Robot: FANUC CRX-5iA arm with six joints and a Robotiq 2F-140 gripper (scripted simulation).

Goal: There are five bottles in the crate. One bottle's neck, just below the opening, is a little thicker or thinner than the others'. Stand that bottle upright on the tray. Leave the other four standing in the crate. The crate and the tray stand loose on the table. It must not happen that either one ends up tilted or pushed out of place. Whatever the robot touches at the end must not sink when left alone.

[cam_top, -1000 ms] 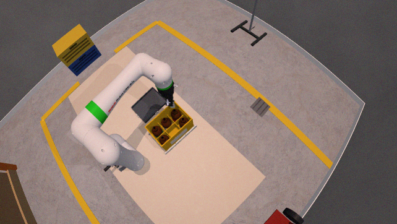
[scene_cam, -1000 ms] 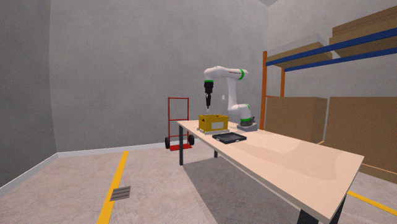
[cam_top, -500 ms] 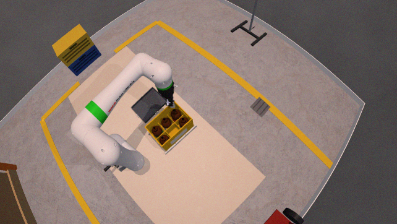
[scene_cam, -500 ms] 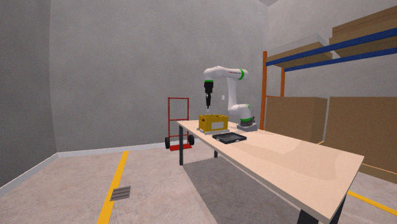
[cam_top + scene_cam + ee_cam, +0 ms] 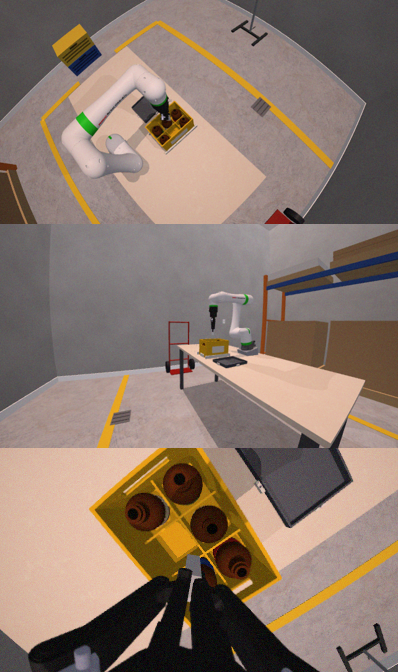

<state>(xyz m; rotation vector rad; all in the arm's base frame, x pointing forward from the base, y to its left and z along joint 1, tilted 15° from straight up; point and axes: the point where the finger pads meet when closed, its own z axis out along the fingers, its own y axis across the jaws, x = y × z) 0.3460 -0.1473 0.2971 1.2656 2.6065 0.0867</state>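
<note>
My hand is 1 cm past the yellow crate, 1 cm to the right of it and 18 cm above it. From my hand the other things lie so: dark tray 3 cm ahead, 29 cm to the left, 25 cm below; brown bottle 1 cm behind, 5 cm to the left, 17 cm below.
</note>
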